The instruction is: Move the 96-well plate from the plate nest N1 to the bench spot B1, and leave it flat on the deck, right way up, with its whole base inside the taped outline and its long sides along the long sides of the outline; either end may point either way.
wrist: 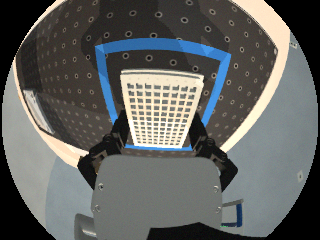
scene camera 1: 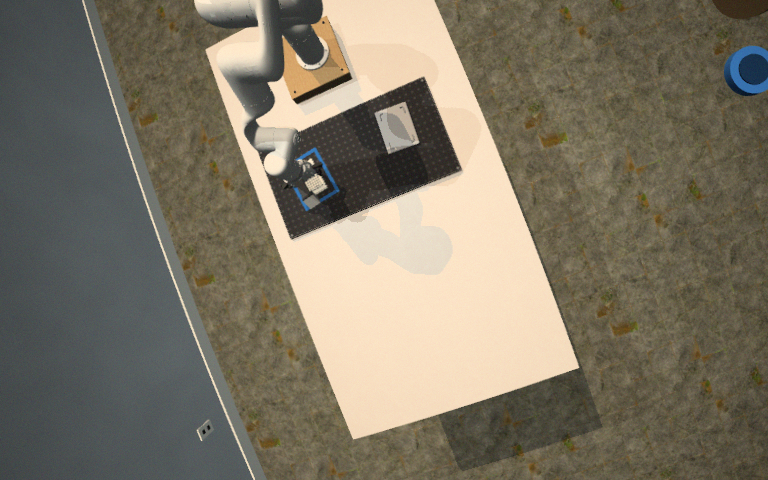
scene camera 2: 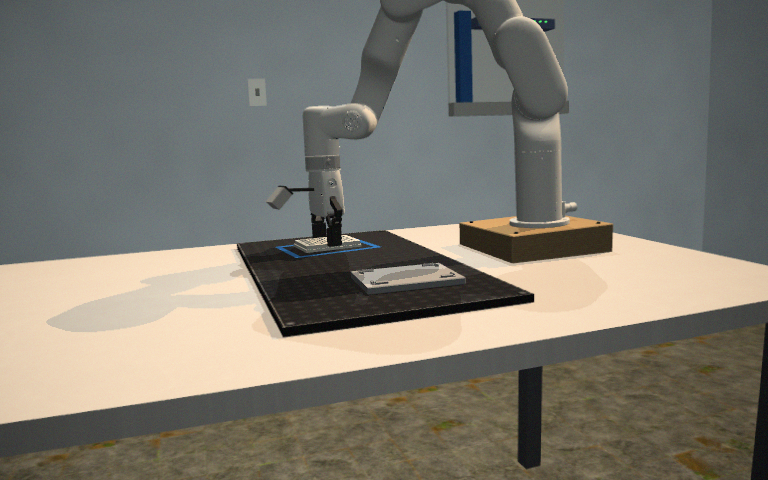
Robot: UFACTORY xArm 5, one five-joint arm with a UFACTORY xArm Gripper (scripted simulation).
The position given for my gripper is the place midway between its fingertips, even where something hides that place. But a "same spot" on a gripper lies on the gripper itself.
my gripper: wrist; scene camera 1; scene camera 2 327, 243
same spot on my gripper: (wrist: 112, 143) = (scene camera 1: 317, 173)
